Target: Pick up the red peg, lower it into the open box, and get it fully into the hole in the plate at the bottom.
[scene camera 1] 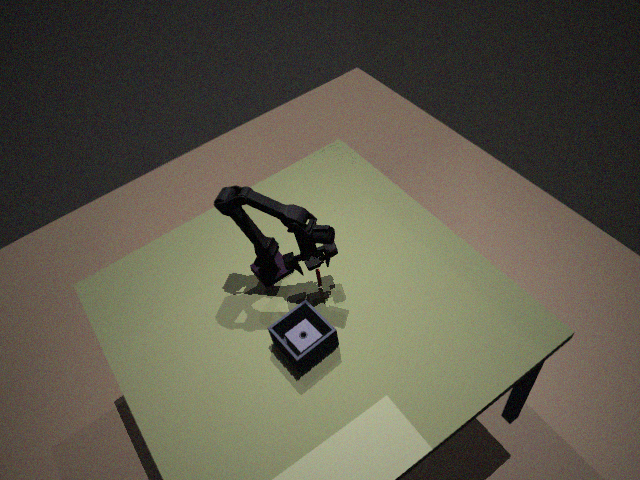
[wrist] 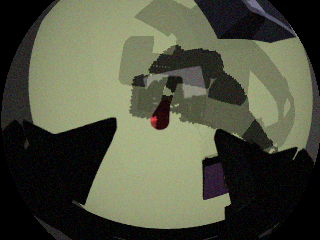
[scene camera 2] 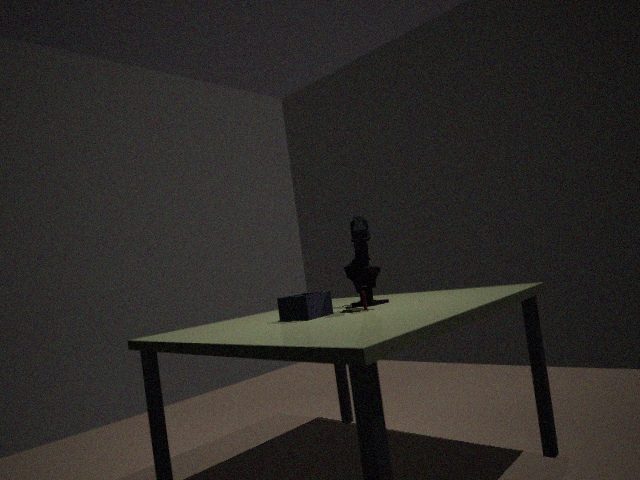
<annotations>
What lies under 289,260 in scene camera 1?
The gripper.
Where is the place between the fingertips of the gripper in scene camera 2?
364,292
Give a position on a plate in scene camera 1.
At 304,335
</annotations>
